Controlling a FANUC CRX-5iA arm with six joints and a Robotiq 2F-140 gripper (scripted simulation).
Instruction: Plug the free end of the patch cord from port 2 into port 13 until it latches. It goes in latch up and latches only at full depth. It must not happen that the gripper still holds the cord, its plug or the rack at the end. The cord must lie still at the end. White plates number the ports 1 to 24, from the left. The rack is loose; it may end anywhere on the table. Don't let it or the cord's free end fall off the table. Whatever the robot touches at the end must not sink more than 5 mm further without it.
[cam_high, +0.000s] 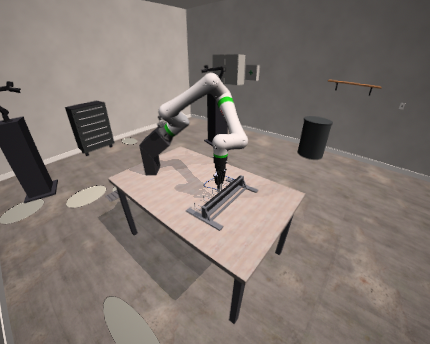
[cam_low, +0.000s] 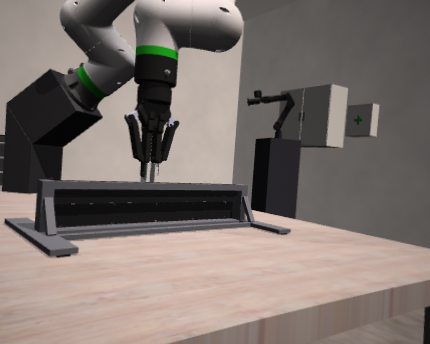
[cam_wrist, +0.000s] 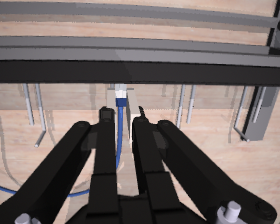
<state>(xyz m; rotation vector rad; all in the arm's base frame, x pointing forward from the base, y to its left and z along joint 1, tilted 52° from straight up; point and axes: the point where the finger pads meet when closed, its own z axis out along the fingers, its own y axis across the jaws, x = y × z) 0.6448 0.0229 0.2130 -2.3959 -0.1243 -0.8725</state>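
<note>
Now: the pale plug 10 mm ahead of my hand and 30 mm below it.
</note>
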